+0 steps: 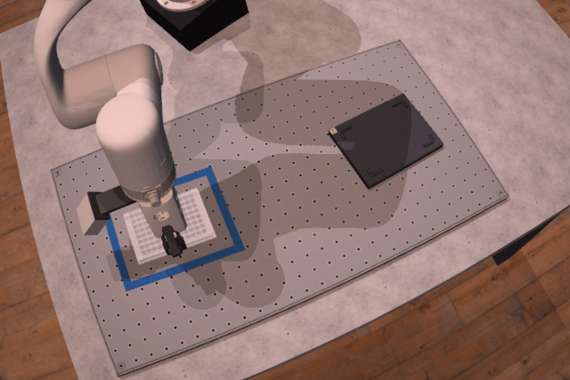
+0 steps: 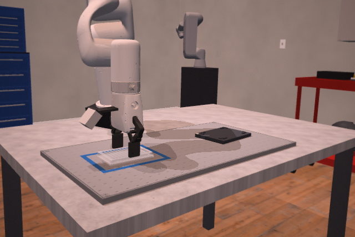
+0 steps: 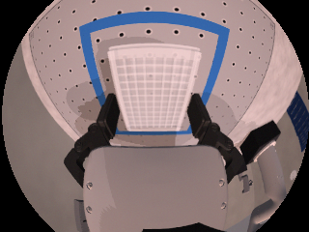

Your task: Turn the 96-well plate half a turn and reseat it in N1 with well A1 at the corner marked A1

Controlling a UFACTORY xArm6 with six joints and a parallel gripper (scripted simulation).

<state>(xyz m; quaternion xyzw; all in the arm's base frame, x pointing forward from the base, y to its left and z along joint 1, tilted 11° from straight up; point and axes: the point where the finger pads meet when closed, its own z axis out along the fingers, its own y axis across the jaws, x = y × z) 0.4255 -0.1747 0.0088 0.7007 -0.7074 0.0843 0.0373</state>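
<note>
Now: the 96-well plate 2 cm below my hand. The rest, counted from my hand: plate nest N1 (1 cm behind, 39 cm to the left, 2 cm below); small A1 mark (5 cm behind, 31 cm to the left, 1 cm below).
</note>
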